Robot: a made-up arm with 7 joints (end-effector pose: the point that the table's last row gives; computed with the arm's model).
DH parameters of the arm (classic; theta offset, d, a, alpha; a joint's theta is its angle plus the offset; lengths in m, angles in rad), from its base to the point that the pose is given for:
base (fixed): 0 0 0 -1.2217
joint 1: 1.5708 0 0 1.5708
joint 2: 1.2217 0 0 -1.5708
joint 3: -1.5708 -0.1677 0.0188 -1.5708
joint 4: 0 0 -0.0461 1.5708
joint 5: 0 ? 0 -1.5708
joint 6: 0 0 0 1.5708
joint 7: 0 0 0 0
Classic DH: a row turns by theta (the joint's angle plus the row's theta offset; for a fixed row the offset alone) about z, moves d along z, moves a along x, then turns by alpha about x.
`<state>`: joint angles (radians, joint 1 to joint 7).
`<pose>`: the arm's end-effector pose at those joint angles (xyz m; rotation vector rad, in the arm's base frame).
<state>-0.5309 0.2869 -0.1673 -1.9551 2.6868 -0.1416 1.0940</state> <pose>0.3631 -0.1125 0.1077 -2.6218 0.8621 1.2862</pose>
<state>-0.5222 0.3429 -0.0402 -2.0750 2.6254 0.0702 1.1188</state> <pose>0.3364 -0.0711 0.1508 -2.6759 0.7687 0.8388</pose>
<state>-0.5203 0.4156 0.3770 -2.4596 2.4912 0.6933 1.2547</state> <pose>0.1851 0.0175 0.2492 -2.3312 0.3557 -0.2005</pose>
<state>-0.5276 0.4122 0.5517 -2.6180 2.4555 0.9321 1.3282</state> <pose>0.1093 0.0342 0.2615 -2.0716 0.1413 -0.4083</pose>
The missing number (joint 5, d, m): -0.381
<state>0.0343 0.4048 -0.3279 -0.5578 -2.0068 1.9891 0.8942</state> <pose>0.1538 0.1512 -0.5020 2.5096 -0.3632 -0.4555</pose>
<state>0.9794 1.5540 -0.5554 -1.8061 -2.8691 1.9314 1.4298</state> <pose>-0.0108 0.1802 -0.3779 0.9400 -2.3914 -1.5311</pose>
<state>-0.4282 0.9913 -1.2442 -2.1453 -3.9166 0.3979 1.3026</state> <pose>0.1916 -0.2121 -0.2249 -1.0062 1.0611 1.1322</pose>
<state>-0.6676 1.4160 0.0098 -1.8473 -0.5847 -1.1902 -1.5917</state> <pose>0.3427 0.0195 0.2285 -1.2760 0.3411 0.7015</pose>
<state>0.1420 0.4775 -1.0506 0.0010 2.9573 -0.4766 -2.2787</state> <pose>-0.0902 0.2709 -0.4693 0.8581 0.4720 -0.3207</pose>
